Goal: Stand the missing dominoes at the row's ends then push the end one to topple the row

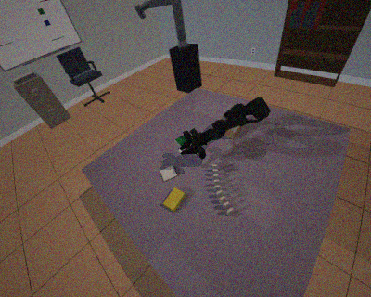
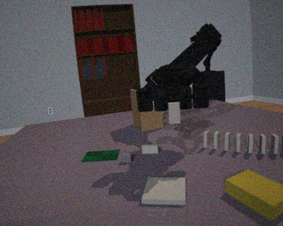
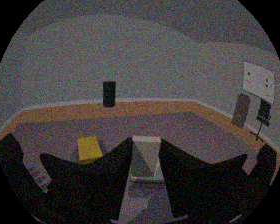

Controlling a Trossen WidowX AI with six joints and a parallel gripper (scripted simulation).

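The flat white tile is 7 cm ahead of my gripper tip, 6 cm to the right of it and 15 cm below it. Also, from my gripper tip: flat green tile (18 cm behind, 17 cm to the right, 16 cm below); then yellow block (17 cm ahead, 9 cm to the left, 14 cm below); then small grey piece (11 cm behind, 10 cm to the right, 15 cm below).
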